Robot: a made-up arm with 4 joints. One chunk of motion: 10 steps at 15 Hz.
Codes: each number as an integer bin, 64 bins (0 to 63) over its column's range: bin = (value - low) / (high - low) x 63, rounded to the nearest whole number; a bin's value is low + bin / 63 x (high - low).
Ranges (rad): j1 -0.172..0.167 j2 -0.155..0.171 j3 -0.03..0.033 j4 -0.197..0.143
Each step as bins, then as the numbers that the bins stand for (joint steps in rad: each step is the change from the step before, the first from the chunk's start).
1 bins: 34 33 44 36
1 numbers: 0.01095 0.01576 0.01400 -0.00271
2 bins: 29 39 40 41
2 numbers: -0.01595 0.04681 0.01000 0.02427
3 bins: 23 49 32 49
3 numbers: -0.04824 0.09856 0.00200 0.06744
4 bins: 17 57 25 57
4 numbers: -0.08052 0.13995 -0.00500 0.11062
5 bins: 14 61 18 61
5 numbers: -0.09667 0.16065 -0.01200 0.13221
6 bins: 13 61 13 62
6 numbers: -0.10205 0.16065 -0.01700 0.13760
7 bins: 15 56 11 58
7 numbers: -0.09129 0.13478 -0.01900 0.11602
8 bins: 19 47 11 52
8 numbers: -0.06976 0.08821 -0.01900 0.08363
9 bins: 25 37 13 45
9 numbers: -0.03748 0.03646 -0.01700 0.04586
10 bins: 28 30 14 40
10 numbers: -0.02133 0.00024 -0.01600 0.01887
